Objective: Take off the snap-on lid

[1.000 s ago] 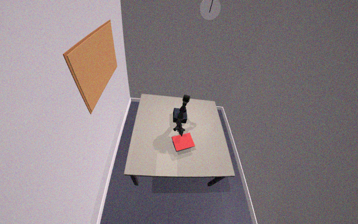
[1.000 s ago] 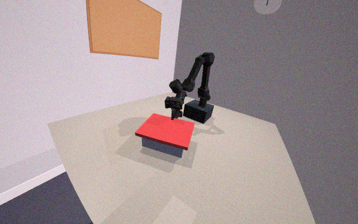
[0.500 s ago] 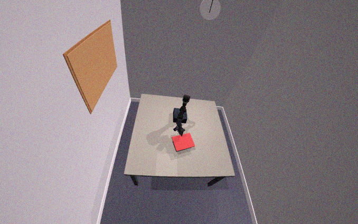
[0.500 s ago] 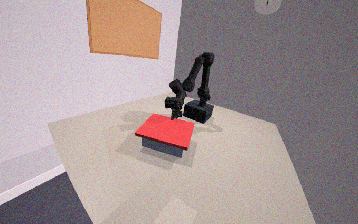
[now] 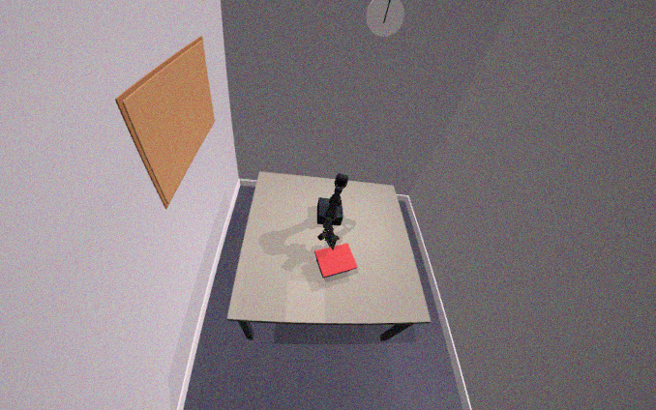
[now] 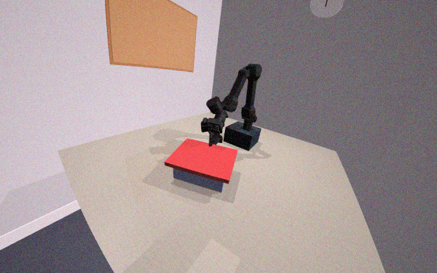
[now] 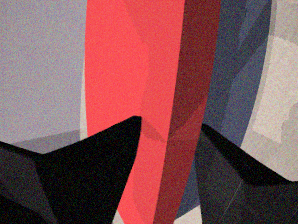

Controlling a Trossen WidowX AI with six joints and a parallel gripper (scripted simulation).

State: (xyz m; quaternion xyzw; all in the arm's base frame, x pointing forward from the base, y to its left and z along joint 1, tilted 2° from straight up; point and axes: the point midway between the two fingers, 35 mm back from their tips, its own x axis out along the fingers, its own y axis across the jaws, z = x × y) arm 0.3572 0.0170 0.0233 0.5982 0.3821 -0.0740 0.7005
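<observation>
The red lid is 70 mm ahead of my gripper tip and 30 mm to the left of it. Also, from my gripper tip: storage box 70 mm ahead, 50 mm below, 30 mm to the left.
</observation>
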